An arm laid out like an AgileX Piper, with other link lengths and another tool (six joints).
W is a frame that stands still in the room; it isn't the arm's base.
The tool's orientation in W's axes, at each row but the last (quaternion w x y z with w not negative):
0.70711, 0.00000, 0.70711, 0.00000
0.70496, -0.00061, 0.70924, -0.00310
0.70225, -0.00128, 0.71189, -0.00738
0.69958, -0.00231, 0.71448, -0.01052
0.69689, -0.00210, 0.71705, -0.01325
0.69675, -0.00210, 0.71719, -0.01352
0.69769, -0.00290, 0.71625, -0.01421
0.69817, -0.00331, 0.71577, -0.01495
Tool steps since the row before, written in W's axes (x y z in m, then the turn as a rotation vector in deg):
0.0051, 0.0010, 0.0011, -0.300, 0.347, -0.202
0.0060, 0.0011, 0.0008, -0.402, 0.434, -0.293
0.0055, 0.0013, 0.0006, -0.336, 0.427, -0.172
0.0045, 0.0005, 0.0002, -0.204, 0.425, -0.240
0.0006, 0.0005, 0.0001, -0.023, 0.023, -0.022
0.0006, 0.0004, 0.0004, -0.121, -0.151, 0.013
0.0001, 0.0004, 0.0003, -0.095, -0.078, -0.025
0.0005, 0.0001, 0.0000, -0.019, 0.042, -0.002
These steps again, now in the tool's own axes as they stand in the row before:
-0.0011, 0.0010, 0.0051, 0.202, 0.347, -0.300
-0.0008, 0.0011, 0.0060, 0.293, 0.434, -0.402
-0.0007, 0.0013, 0.0055, 0.171, 0.426, -0.337
-0.0003, 0.0005, 0.0045, 0.237, 0.427, -0.204
-0.0001, 0.0005, 0.0006, 0.022, 0.023, -0.023
-0.0004, 0.0004, 0.0006, -0.006, -0.153, -0.119
-0.0003, 0.0004, 0.0001, 0.029, -0.079, -0.093
0.0000, 0.0001, 0.0005, 0.001, 0.042, -0.020

